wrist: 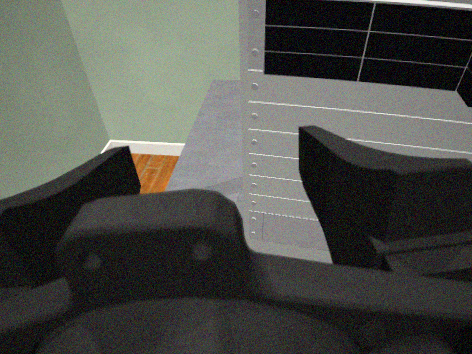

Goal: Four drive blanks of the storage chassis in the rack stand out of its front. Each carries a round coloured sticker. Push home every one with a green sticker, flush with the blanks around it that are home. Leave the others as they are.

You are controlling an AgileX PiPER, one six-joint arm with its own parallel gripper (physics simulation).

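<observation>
The storage chassis shows at the upper right, with black drive blanks (315,40) in rows split by thin light lines. The blanks that show here look level with each other. A dark shape (466,90) at the right edge breaks the chassis's lower line and may be a blank standing out; this is too cut off to tell. No coloured sticker shows in this view. My gripper (215,157) is open, with nothing between its fingers. Its fingertips appear below the chassis in the view, the right one in front of the plain grey panels.
The rack's post (254,65) with round screws runs down left of the chassis. Plain grey panels (280,117) fill the rack below it. A grey surface (210,130) lies left of the rack. Behind are a green wall (160,65), a white skirting board (150,147) and wooden floor (157,170).
</observation>
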